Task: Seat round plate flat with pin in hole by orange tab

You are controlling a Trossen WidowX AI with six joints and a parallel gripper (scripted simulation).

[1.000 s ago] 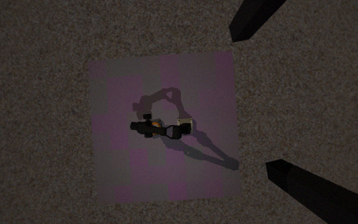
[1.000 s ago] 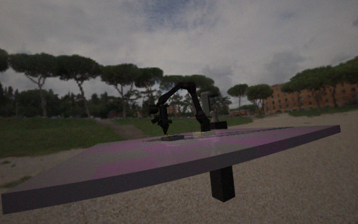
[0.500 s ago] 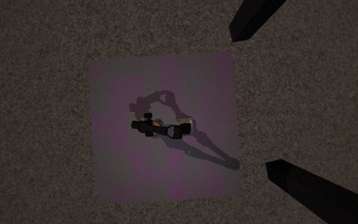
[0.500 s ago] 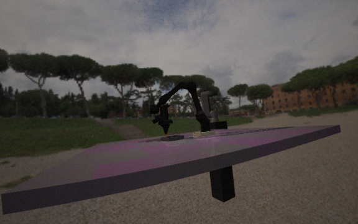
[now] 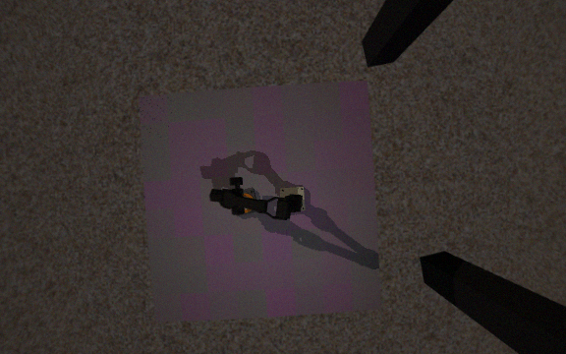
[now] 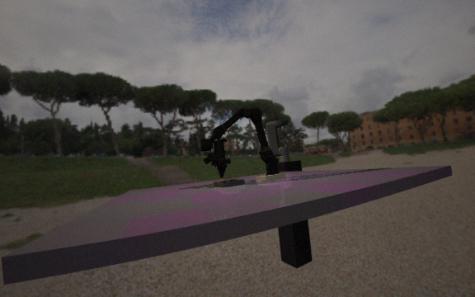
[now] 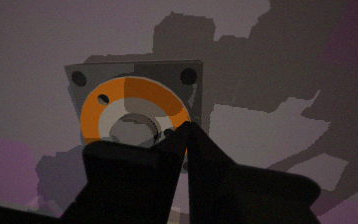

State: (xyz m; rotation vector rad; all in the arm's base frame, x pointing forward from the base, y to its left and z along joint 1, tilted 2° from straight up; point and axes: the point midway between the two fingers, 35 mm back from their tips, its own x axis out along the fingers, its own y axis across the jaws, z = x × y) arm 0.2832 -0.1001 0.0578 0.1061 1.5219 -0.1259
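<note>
My gripper tip is now 10 mm past the base, 50 mm to the right of it and 20 mm above it. The rest, counted from my gripper tip: round plate (10 mm behind, 30 mm to the left, 10 mm below).
</note>
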